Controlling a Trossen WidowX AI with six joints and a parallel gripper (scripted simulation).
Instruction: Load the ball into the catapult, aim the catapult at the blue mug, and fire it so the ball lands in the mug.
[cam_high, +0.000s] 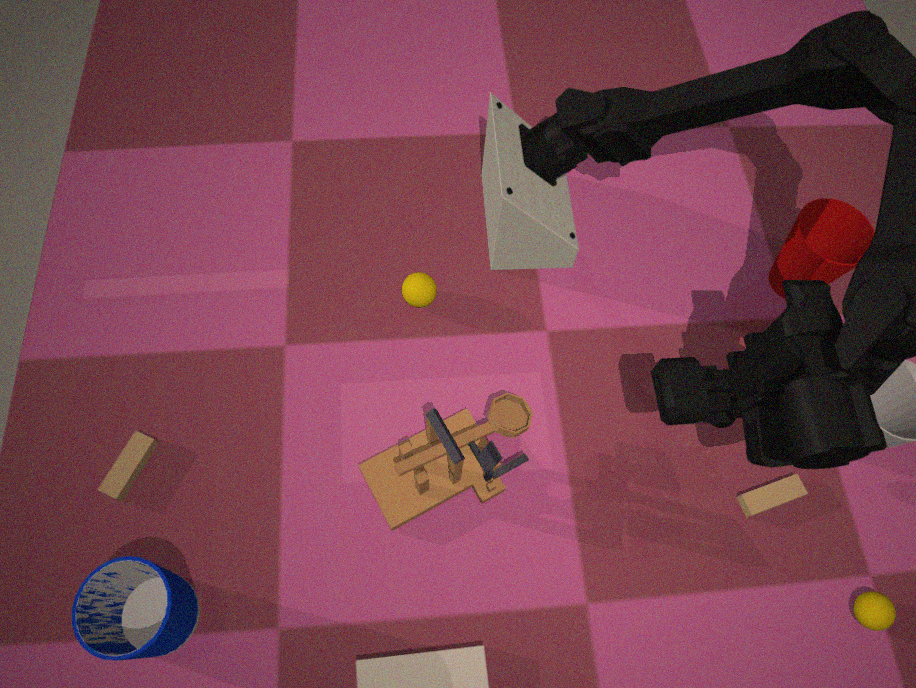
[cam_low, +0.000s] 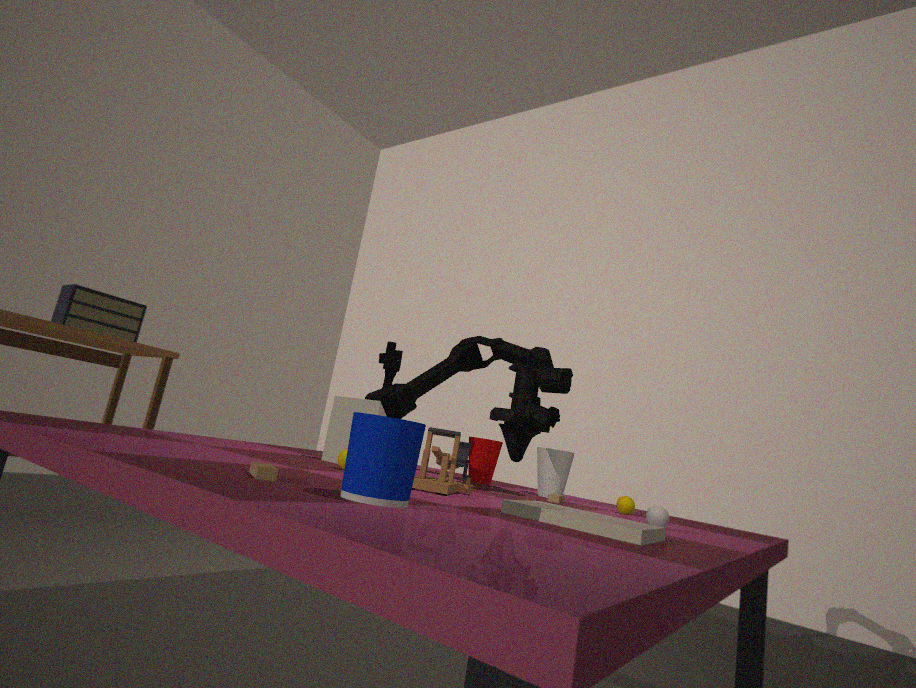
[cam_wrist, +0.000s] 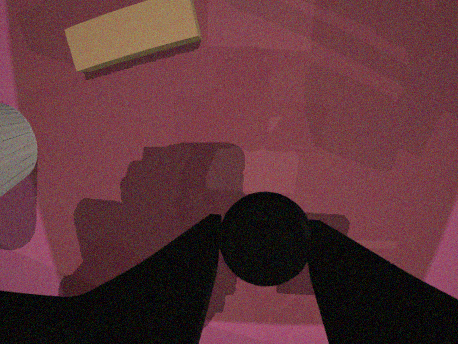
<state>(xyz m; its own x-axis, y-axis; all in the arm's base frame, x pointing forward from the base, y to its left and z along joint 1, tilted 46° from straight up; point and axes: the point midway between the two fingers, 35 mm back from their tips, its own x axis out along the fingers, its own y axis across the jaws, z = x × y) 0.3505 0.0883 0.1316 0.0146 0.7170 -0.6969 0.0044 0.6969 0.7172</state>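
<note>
Right now my gripper tip is 1 cm short of the wooden catapult, 27 cm to the left of it and 3 cm above it. The rest, counted from my gripper tip: red cup: 20 cm behind, 18 cm to the left, 5 cm below; then white cup: 1 cm ahead, 19 cm to the left, 5 cm below; then black ball: 1 cm above.
</note>
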